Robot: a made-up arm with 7 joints.
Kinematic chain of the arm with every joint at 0, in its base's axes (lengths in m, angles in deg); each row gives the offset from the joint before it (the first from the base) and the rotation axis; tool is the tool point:
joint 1: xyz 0 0.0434 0 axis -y
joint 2: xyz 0 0.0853 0 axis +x
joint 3: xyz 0 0 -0.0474 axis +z
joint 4: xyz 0 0 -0.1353 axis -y
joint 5: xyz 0 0 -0.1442 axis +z
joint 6: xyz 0 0 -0.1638 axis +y
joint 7: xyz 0 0 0 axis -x
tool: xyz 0 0 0
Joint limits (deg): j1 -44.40..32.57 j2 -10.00..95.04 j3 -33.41..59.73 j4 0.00..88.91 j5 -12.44..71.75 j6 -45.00..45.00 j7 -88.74..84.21
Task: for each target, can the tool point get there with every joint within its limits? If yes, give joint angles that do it. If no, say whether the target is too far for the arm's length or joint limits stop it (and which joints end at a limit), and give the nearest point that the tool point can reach.
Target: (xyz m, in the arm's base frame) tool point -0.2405 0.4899 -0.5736
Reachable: no: too far | nearest point -0.1641 0.3751 -0.3913 | short by 0.229 m
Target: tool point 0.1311 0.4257 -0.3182
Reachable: yes | joints -0.90 19.54 52.01 45.86 43.71 -33.42 -25.50
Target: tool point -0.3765 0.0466 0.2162
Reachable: no: joint limits stop it (at a limit: joint 1, joint 2, joint 3, joint 4) | nearest point -0.0207 0.2932 0.3208 | short by 0.445 m
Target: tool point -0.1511 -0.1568 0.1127
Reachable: no: joint limits stop it (at a limit: joint 1, joint 2, joint 3, joint 4) | nearest point 0.0743 -0.0710 -0.2915 | short by 0.471 m
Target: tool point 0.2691 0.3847 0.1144
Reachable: yes | joints 26.10 69.36 14.51 78.32 37.64 -35.93 -0.11
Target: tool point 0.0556 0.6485 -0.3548
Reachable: no: too far | nearest point 0.0432 0.5324 -0.2756 | short by 0.141 m
